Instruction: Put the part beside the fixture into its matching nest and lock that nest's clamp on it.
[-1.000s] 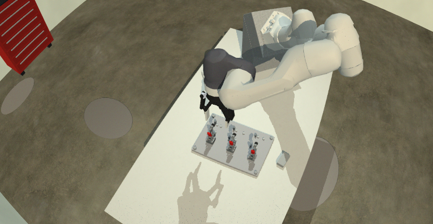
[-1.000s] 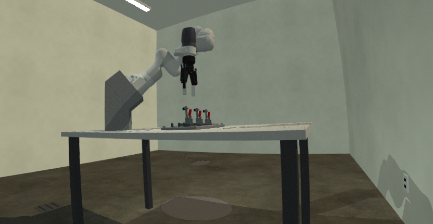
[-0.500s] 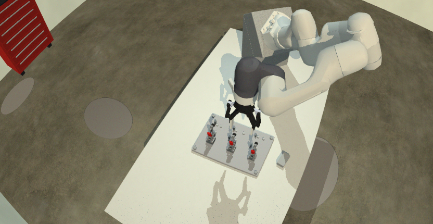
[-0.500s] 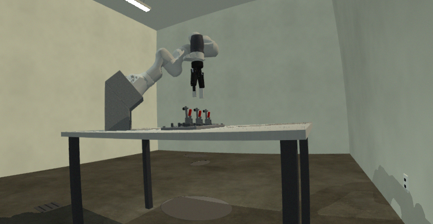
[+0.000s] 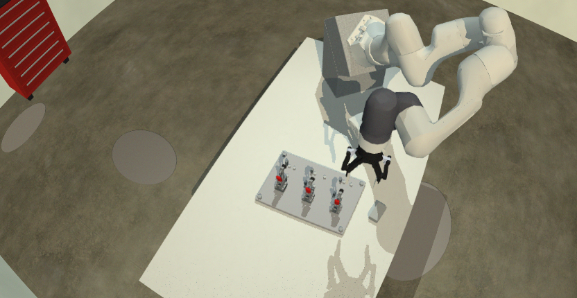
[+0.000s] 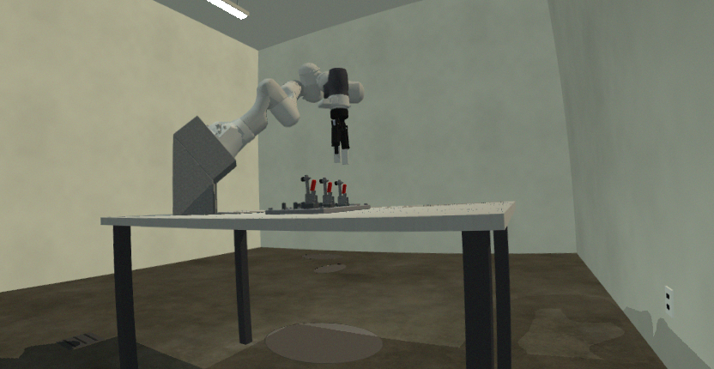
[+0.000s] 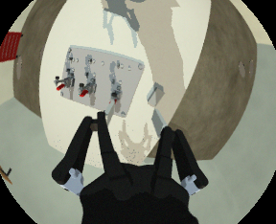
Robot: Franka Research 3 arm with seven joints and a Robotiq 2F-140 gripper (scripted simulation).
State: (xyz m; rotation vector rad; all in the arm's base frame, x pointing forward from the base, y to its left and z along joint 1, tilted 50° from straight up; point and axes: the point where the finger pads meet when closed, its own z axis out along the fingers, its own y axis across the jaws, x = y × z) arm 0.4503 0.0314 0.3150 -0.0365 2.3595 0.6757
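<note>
Right now my hand is 200 mm above the pale grey part, 90 mm to the right of it and 20 mm past it. From my hand the other things lie so: plate 210 mm below, 170 mm to the right, 20 mm ahead.
</note>
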